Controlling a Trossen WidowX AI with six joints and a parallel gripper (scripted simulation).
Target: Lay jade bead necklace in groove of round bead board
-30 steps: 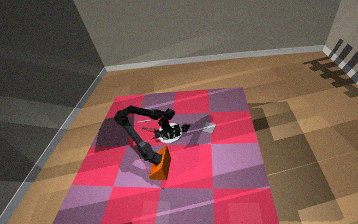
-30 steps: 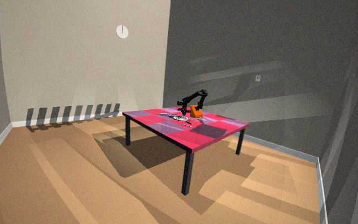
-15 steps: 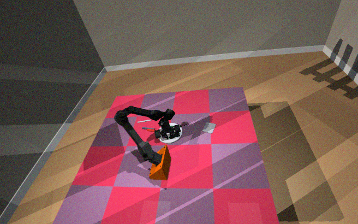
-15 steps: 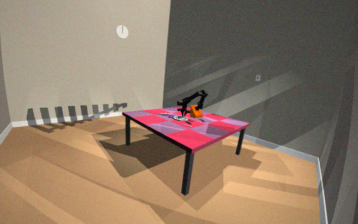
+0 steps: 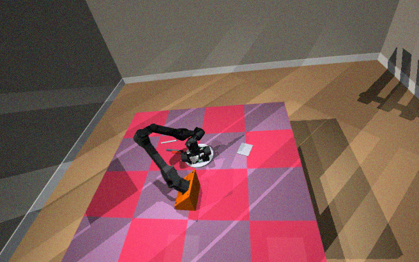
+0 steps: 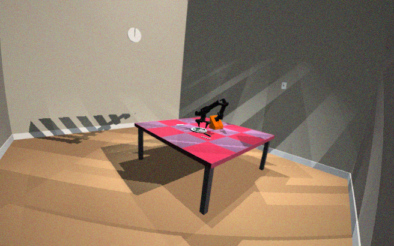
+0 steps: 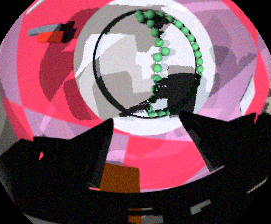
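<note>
Right now my gripper tip is 7 cm short of the round white bead board, 1 cm to the right of it and 1 cm above it. Round my gripper tip: red-handled tool (18 cm to the left, 11 cm ahead, 1 cm below); flat grey pad (30 cm to the right, 10 cm ahead, 2 cm below); thin white rod (25 cm to the left, 22 cm ahead, 2 cm below).
</note>
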